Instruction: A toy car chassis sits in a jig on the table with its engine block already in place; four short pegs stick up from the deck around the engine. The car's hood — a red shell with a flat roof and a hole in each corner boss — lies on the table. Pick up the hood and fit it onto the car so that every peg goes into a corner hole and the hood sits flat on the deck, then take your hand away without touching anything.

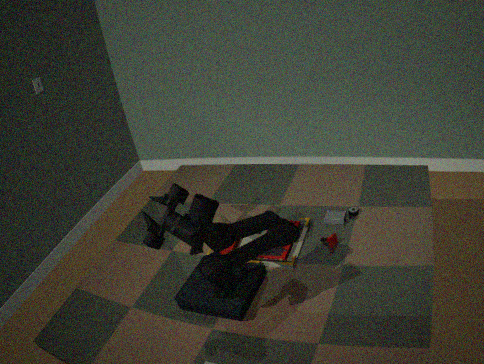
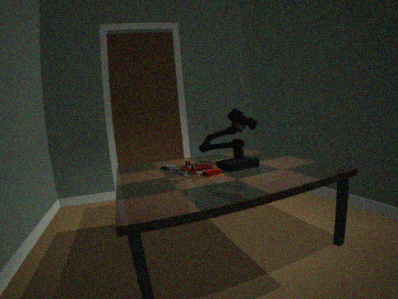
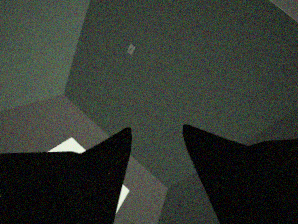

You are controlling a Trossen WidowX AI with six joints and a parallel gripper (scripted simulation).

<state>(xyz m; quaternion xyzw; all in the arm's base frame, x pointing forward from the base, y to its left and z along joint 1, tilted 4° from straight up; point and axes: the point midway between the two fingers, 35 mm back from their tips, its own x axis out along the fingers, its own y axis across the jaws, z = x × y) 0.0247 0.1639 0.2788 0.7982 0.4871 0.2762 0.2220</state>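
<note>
Now: gripper tip 33 cm above the red hood, 23 cm short of it and 10 cm to the left of it. Also, from my gripper tip: small dark wheel 55 cm to the right, 39 cm ahead, 34 cm below.
</note>
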